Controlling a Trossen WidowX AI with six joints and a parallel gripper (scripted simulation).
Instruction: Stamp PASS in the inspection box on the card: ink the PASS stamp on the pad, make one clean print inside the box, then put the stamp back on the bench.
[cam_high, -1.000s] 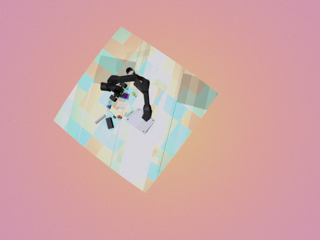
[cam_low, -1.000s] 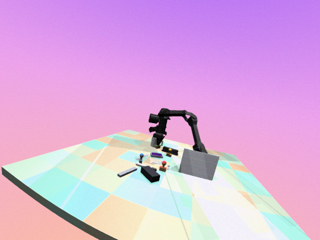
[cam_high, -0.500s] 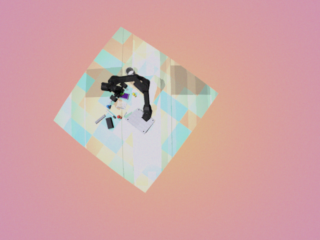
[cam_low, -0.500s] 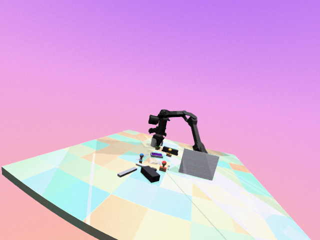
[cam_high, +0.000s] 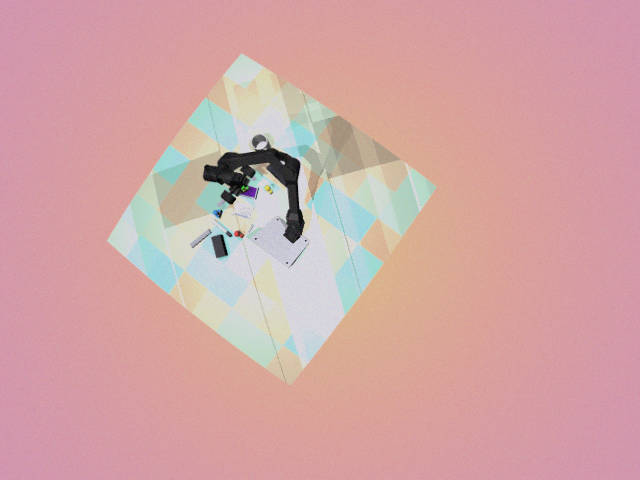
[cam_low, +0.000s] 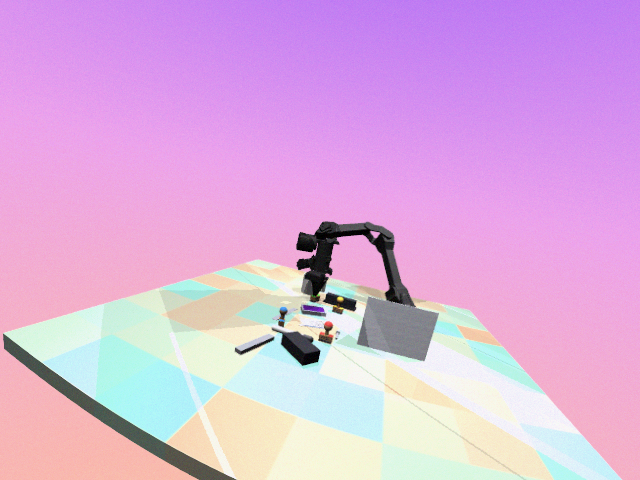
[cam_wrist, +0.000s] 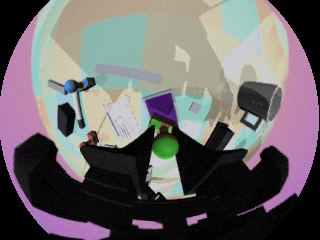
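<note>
Right now my gripper tip is 60 mm above the purple ink pad. Round my gripper tip: green-knobbed stamp right at my gripper tip; then yellow-knobbed stamp 80 mm to the right, 80 mm behind, 50 mm below; then white card 90 mm to the left, 70 mm below, 40 mm behind.
</note>
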